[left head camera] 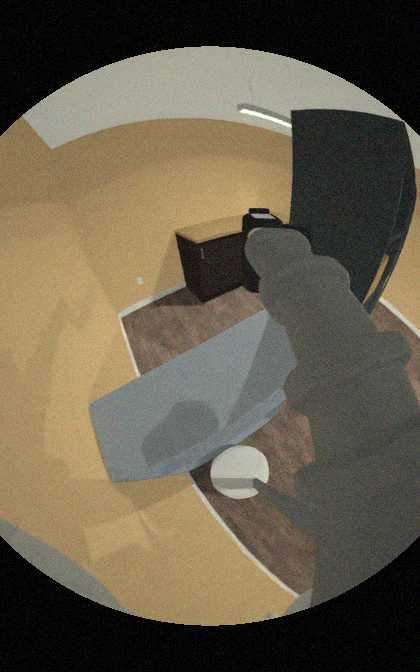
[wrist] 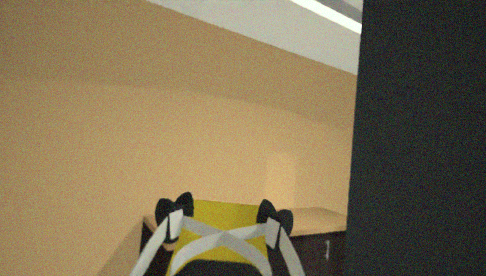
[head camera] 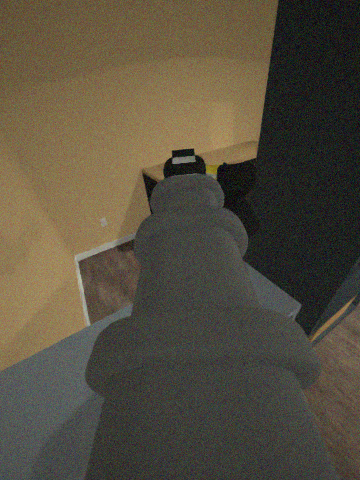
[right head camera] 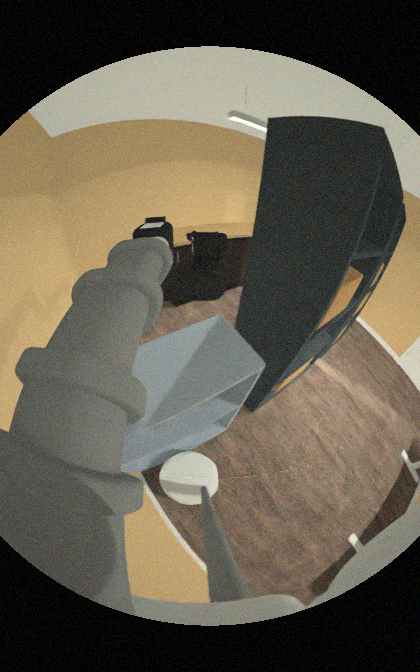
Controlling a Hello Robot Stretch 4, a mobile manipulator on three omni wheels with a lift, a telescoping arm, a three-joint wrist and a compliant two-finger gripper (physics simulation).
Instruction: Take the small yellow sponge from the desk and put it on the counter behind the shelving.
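Frame: origin at the robot's base, x left, y back, z up, level; metres.
Seen in the pictures: gripper, fingertip midpoint: point(wrist: 225, 211) point(head camera: 211, 167).
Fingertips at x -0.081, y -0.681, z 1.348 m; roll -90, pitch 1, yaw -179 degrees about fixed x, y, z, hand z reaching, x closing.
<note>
A point is followed by its place in that frame.
The yellow sponge point(wrist: 226, 209) @[x -0.082, y -0.664, z 1.353 m] is held between the two fingertips of my gripper point(wrist: 225, 211) @[x -0.081, y -0.681, z 1.348 m], seen at the bottom of the wrist view. A bit of the yellow sponge point(head camera: 212, 170) @[x -0.080, y -0.651, z 1.349 m] also shows in the head camera view, between dark wrist parts. My gripper is shut on it. The counter has a light wooden top point(wrist: 320, 220) @[x -0.851, y -2.708, z 0.883 m] point(left head camera: 210, 230) point(right head camera: 200, 231) and dark cabinet fronts; it stands against the far wall, beyond the gripper, partly hidden by my arm and the shelving. The tall dark shelving point(head camera: 310, 150) @[x -0.410, y -0.755, z 1.348 m] point(left head camera: 345, 180) point(right head camera: 300, 225) point(wrist: 420, 140) @[x -0.364, y -0.834, z 1.445 m] stands close on the right of the gripper.
A grey-blue desk-like block point(left head camera: 200, 375) point(right head camera: 180, 365) point(head camera: 45, 400) @[x 0.341, y -0.212, z 1.032 m] lies below my arm. A round white disc point(left head camera: 240, 462) point(right head camera: 200, 465) is near its front edge. Orange boxes point(right head camera: 342, 295) sit in the shelving. Tan walls stand at the left and back.
</note>
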